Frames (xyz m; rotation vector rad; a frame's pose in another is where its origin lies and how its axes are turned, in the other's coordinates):
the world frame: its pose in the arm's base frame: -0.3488 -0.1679 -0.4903 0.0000 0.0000 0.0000
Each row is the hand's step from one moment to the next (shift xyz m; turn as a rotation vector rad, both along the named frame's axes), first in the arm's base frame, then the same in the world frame.
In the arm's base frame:
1: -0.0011 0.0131 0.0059 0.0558 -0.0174 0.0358
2: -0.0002 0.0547 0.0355 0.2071 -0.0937 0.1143
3: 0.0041 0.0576 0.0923 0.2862 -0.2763 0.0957
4: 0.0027 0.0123 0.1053 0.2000 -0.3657 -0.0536
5: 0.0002 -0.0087 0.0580 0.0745 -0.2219 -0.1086
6: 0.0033 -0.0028 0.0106 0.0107 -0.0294 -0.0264
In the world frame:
1: -0.0011 0.0131 0.0059 0.0558 -0.0174 0.0358
2: -0.0002 0.0547 0.0355 0.2071 -0.0937 0.1143
3: 0.0041 0.0576 0.0923 0.2862 -0.2763 0.0957
4: 0.0027 0.0123 0.1053 0.2000 -0.3657 -0.0536
5: 0.0002 -0.0087 0.0580 0.0745 -0.2219 -0.1086
6: 0.0033 -0.0028 0.0106 0.0107 -0.0294 -0.0264

